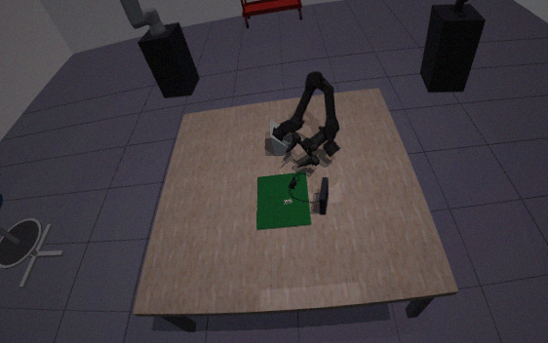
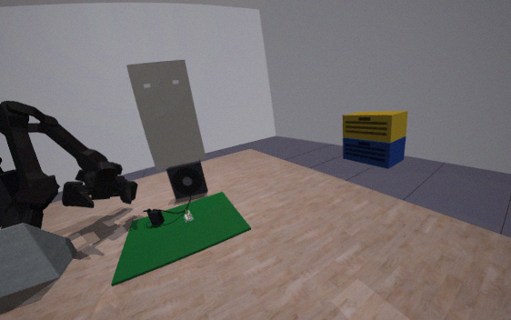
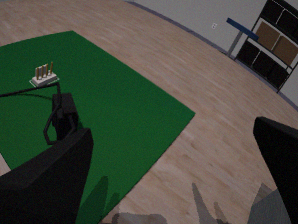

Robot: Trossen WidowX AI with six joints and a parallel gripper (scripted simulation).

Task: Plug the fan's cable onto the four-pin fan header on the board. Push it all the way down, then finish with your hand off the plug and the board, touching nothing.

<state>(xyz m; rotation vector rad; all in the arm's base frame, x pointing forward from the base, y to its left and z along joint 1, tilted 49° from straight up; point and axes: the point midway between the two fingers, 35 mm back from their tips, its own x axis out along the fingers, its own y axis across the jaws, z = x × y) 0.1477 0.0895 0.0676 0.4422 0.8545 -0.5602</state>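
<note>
The black plug is 9 cm ahead of my gripper tip, 1 cm to the left of it and 7 cm below it. Round my gripper tip: black fan 19 cm ahead, 14 cm to the left, 4 cm below; then green board 16 cm ahead, 4 cm to the right, 11 cm below.
</note>
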